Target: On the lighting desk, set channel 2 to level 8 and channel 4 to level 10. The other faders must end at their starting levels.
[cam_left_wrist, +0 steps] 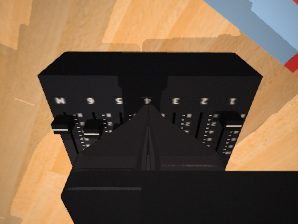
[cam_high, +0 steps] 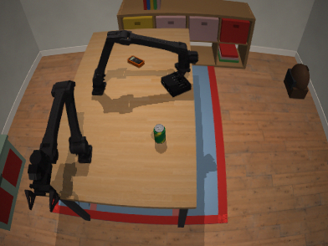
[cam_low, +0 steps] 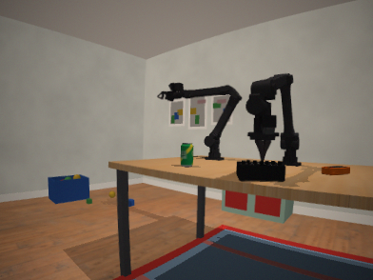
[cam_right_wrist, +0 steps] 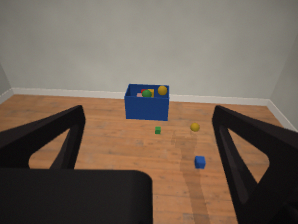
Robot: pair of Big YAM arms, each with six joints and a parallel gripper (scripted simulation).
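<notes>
Now: the channel 4 cap 20 mm behind my left hand, 10 mm to the right of it and 10 mm below it. Also, from my left hand: channel 3 knob (30 mm to the right, 20 mm behind, 10 mm below); channel 2 knob (60 mm to the right, 20 mm behind, 10 mm below).
</notes>
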